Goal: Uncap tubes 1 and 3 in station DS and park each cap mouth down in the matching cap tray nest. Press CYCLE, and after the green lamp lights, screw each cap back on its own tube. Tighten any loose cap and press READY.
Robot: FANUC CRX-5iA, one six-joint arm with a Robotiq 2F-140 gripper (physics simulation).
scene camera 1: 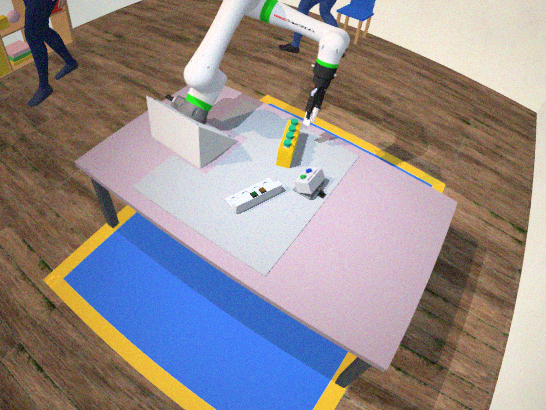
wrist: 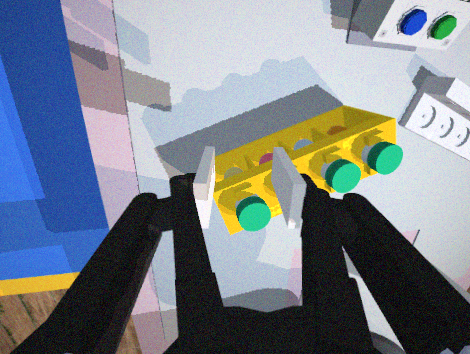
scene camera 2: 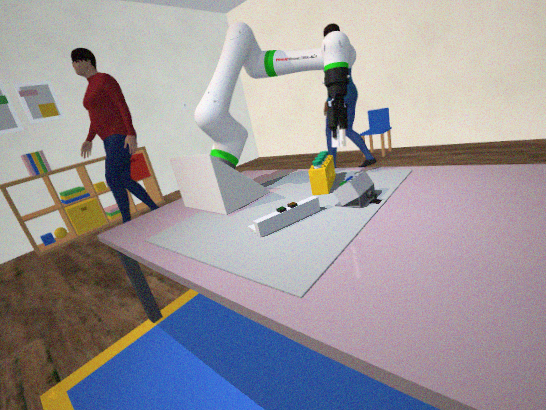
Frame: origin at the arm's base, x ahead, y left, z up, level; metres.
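Where they show: gripper, between the fingertips: (scene camera 1: 308, 122) (wrist: 243, 163) (scene camera 2: 339, 146); arm's base, origin of its link: (scene camera 1: 191, 117).
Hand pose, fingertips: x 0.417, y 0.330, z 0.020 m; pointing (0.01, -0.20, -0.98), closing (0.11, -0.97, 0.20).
Observation:
Things, the pixels of their centre, and the offset from my fingertips. Level surfaces: height alone.
- yellow rack, middle of its body: (wrist: 295, 163) (scene camera 2: 323, 173) (scene camera 1: 289, 142) dx -0.028, dy -0.094, dz -0.081 m
- end cap, middle of its body: (wrist: 253, 213) dx -0.062, dy -0.024, dz -0.019 m
- white cap tray, middle of its body: (wrist: 467, 127) (scene camera 2: 283, 212) (scene camera 1: 253, 191) dx +0.040, dy -0.410, dz -0.106 m
- amber lamp, middle of its body: (scene camera 1: 262, 189) dx +0.072, dy -0.398, dz -0.080 m
- button box, middle of its body: (wrist: 416, 5) (scene camera 2: 353, 188) (scene camera 1: 309, 180) dx +0.173, dy -0.211, dz -0.091 m
- grey mat, height of its surface: dz -0.133 m
- pink table, height of its surface: dz -0.136 m
The yellow rack (scene camera 1: 285, 160) (scene camera 2: 320, 185) (wrist: 383, 119) holds tubes with green caps in a row. Several caps show in scene camera 1; in the wrist view I see an end cap (wrist: 253, 213) and two more caps (wrist: 342, 175) (wrist: 385, 157), and my right finger hides the place between. My gripper (scene camera 1: 310, 120) (scene camera 2: 339, 139) (wrist: 243, 163) is part open, empty, pointing down above the rack's far end. The white cap tray (scene camera 1: 272, 186) (scene camera 2: 287, 218) (wrist: 435, 120) shows no green cap. Its green lamp (scene camera 1: 254, 194) and amber lamp (scene camera 1: 262, 190) look dark. The button box (scene camera 1: 315, 181) (scene camera 2: 350, 194) carries blue (wrist: 414, 22) and green (wrist: 444, 27) buttons.
A white angled panel (scene camera 1: 172, 132) (scene camera 2: 200, 185) stands by the arm's base. The grey mat (scene camera 1: 260, 245) (scene camera 2: 295, 270) lies on the pink table (scene camera 1: 380, 260) (scene camera 2: 450, 250). People, a blue chair (scene camera 1: 357, 9) (scene camera 2: 378, 120) and a shelf unit stand beyond the table.

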